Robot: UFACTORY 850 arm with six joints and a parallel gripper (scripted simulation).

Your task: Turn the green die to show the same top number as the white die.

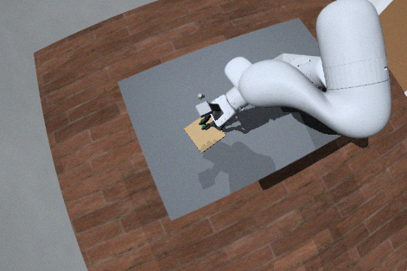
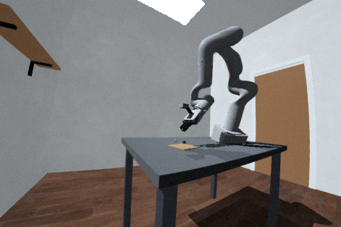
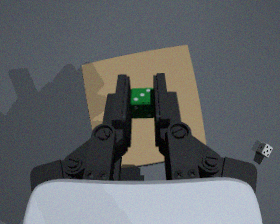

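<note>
The mat lies 12 cm below my hand. Also, from my hand: green die 2 cm below, 1 cm ahead; black die 11 cm to the right, 11 cm below, 8 cm behind; white die 17 cm to the right, 11 cm below, 5 cm behind.
</note>
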